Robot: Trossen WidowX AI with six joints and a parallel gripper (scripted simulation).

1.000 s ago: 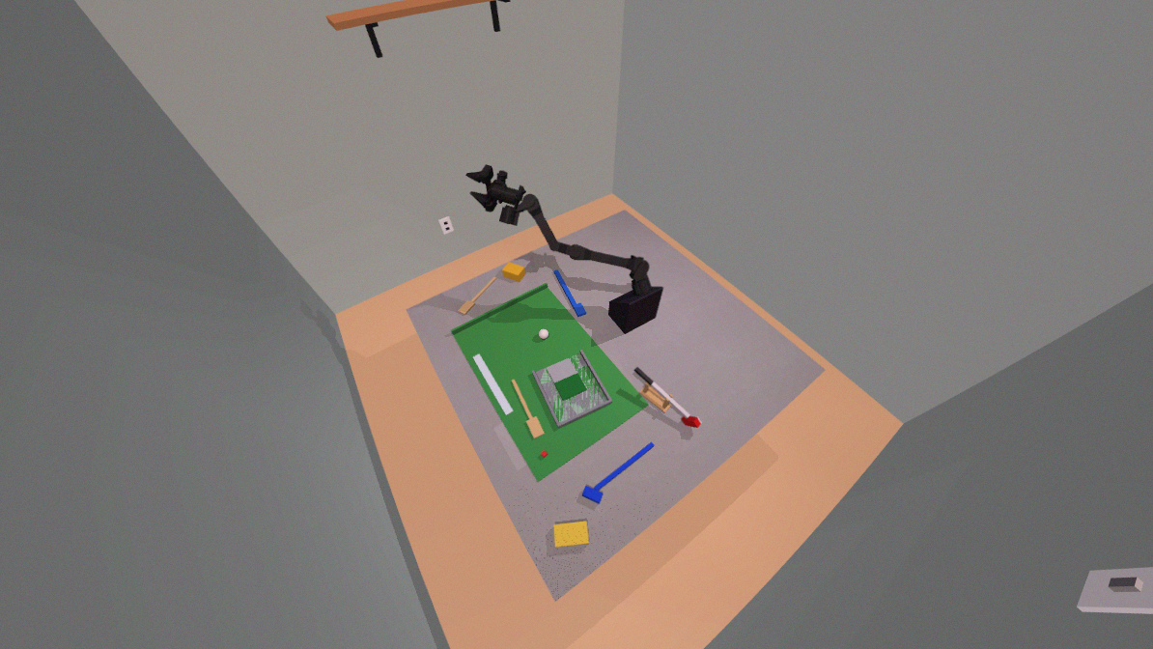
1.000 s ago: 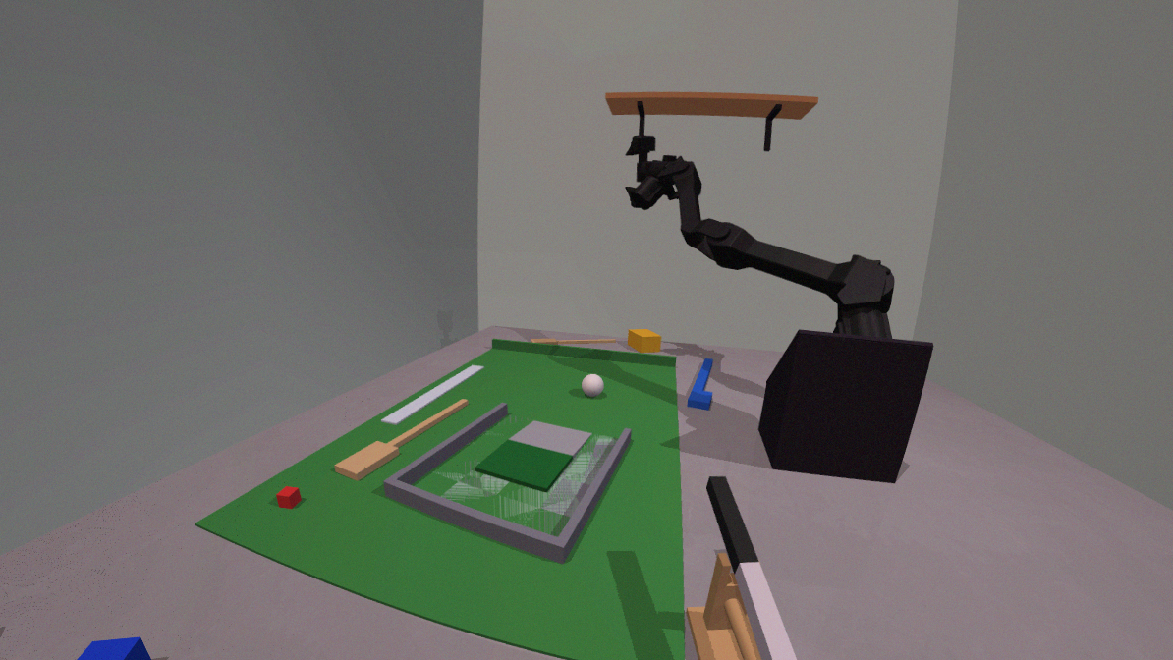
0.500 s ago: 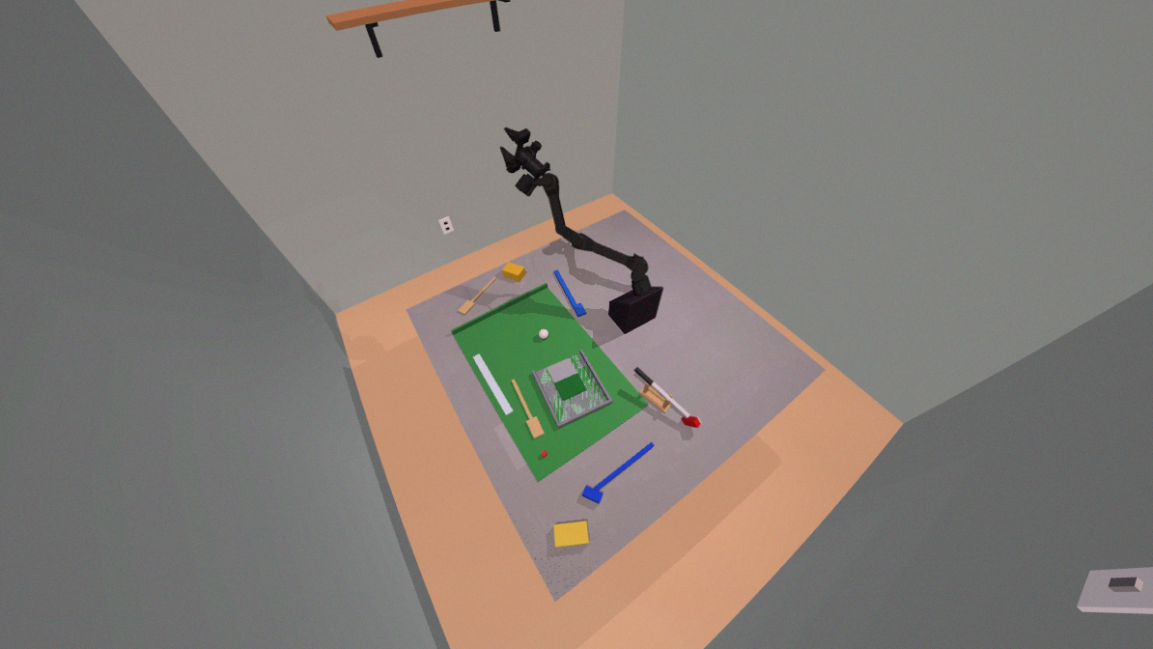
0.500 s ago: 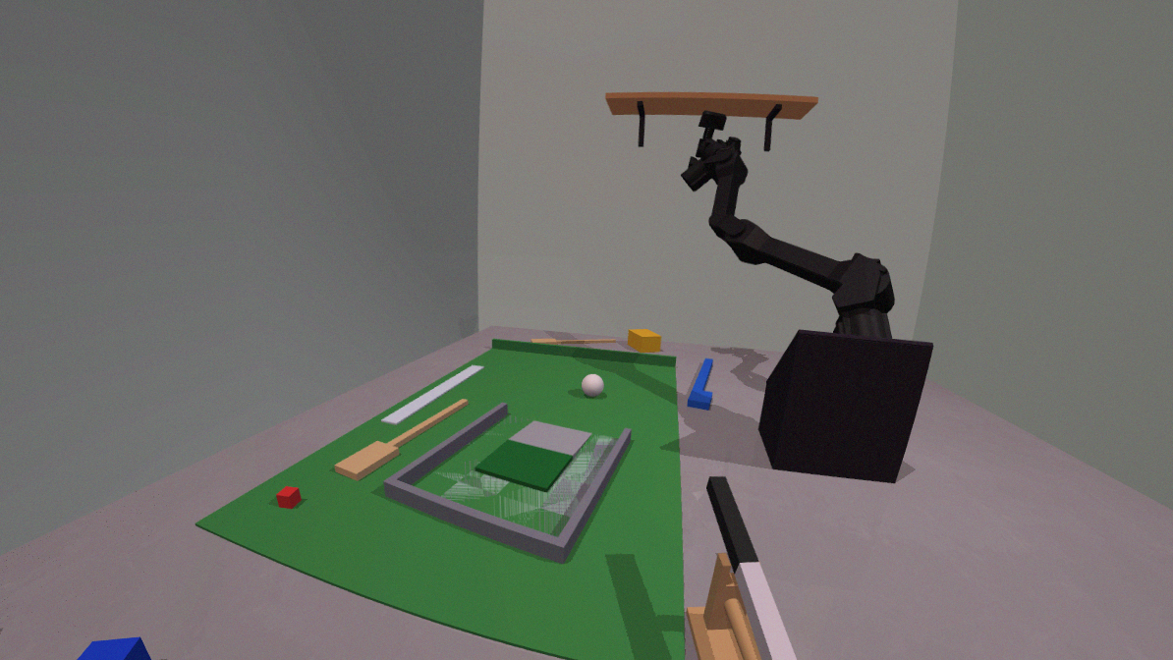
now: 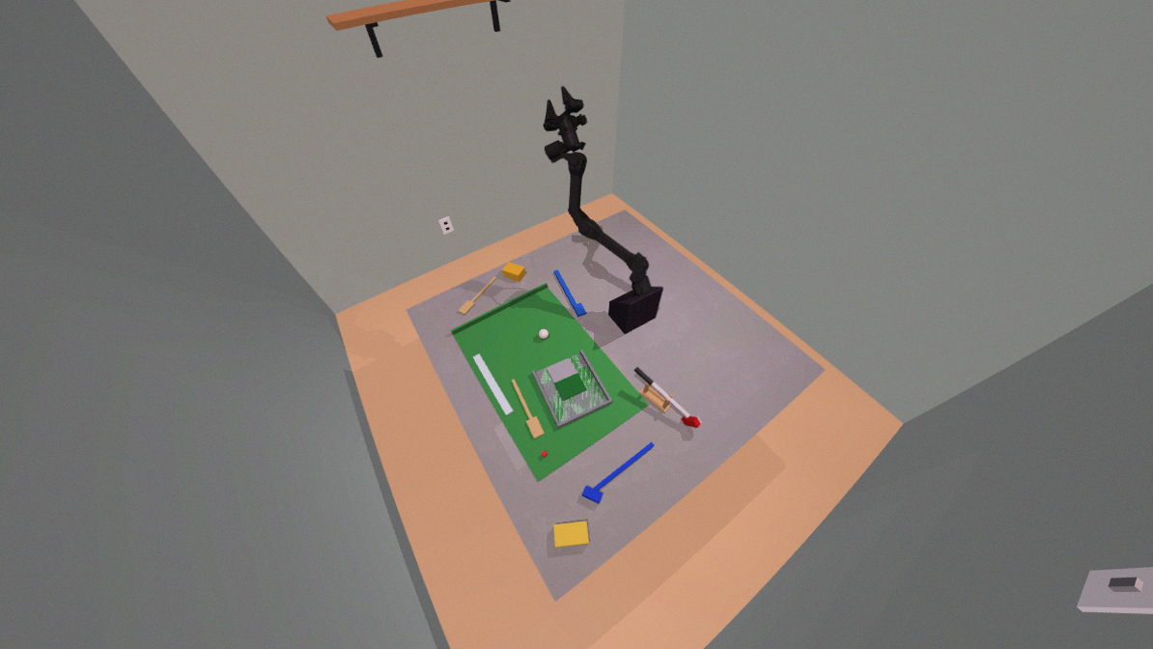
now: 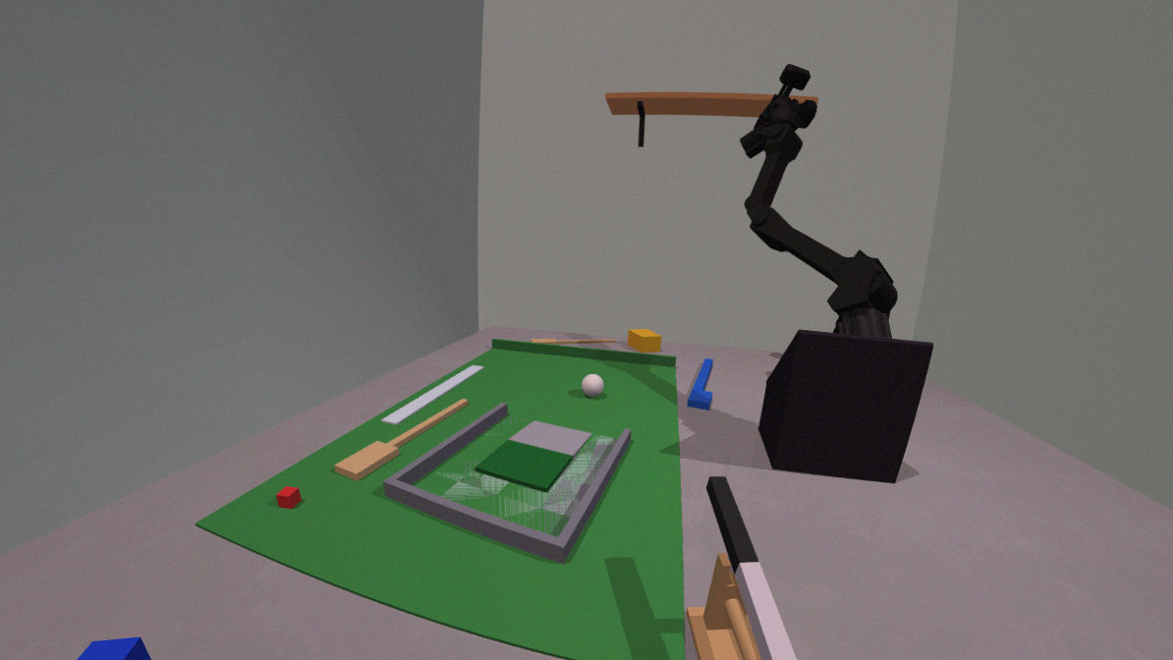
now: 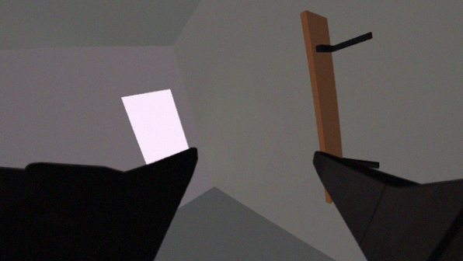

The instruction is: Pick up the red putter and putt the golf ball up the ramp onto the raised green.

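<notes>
Now: the wooden stand 7 cm ahead of my gripper tip, 94 cm to the left of it and 70 cm below it. Round my gripper tip: white golf ball (33 cm ahead, 49 cm to the left, 71 cm below); then white strip (60 cm ahead, 60 cm to the left, 73 cm below); then green mat (39 cm ahead, 62 cm to the left, 73 cm below).
</notes>
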